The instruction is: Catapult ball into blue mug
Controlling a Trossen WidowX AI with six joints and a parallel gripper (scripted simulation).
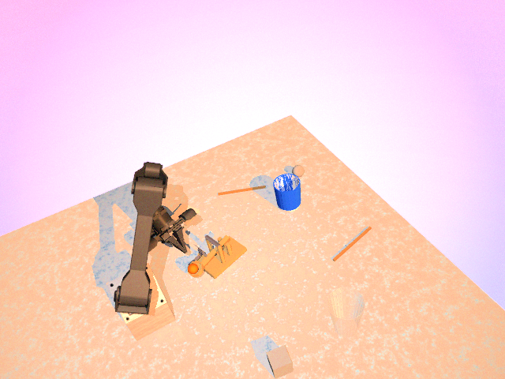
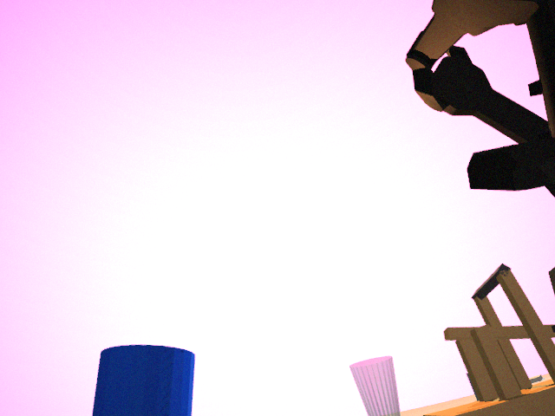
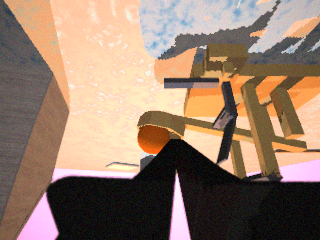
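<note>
The orange ball lies 50 mm to the right of my gripper tip, 20 mm below it and 10 mm behind it. Also, from my gripper tip: blue mug: 400 mm ahead, 50 mm below, 40 mm to the left; then small box: 420 mm to the right, 60 mm below, 50 mm ahead; then wooden catapult: 60 mm ahead, 30 mm below, 20 mm to the right.
</note>
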